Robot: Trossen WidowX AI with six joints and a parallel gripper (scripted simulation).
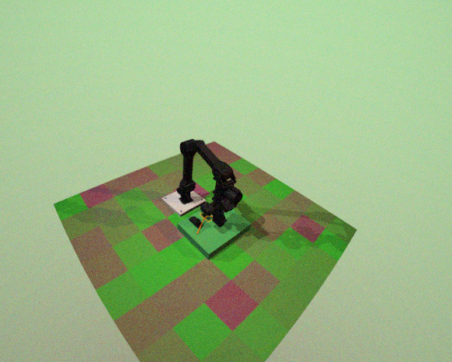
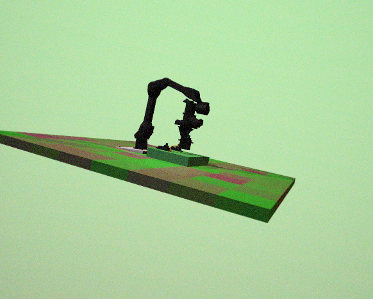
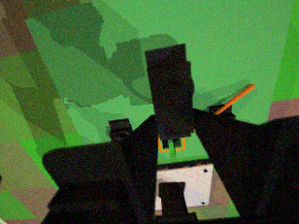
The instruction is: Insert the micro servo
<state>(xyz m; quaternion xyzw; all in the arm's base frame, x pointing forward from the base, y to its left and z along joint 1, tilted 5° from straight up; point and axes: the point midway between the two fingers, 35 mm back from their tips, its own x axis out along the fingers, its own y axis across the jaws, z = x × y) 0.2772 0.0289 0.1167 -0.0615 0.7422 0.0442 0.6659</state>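
Now: gripper tip 10 cm above the green deck, 4 cm short of it and 1 cm to the right of it.
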